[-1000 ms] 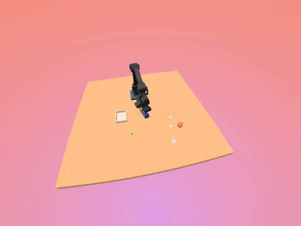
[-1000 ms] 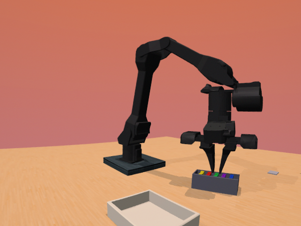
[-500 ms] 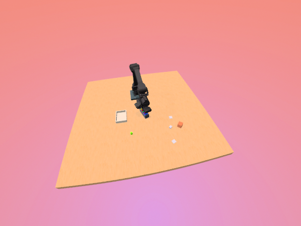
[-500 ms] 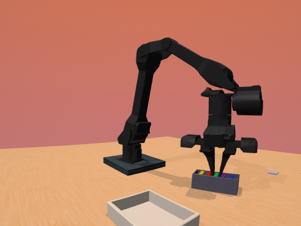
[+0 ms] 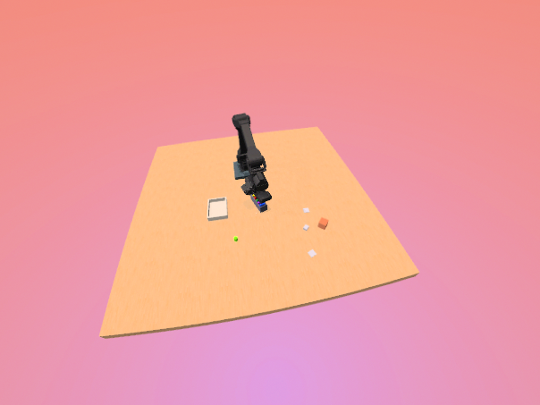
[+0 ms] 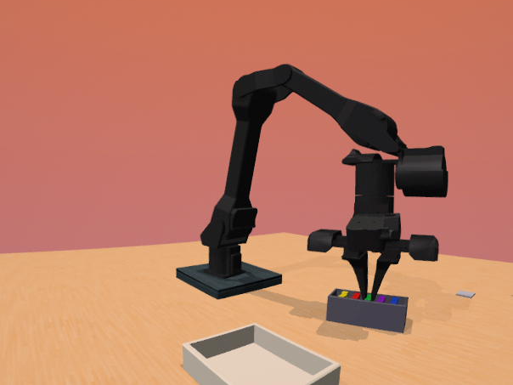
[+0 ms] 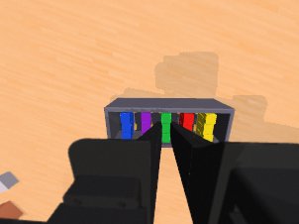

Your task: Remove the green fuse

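The green fuse is 10 mm below my gripper tip. From my gripper tip the other things lie so: blue fuse: 40 mm ahead, 10 mm to the left, 10 mm below; then purple fuse: 20 mm ahead, 10 mm below; then red fuse: 20 mm behind, 10 mm below.
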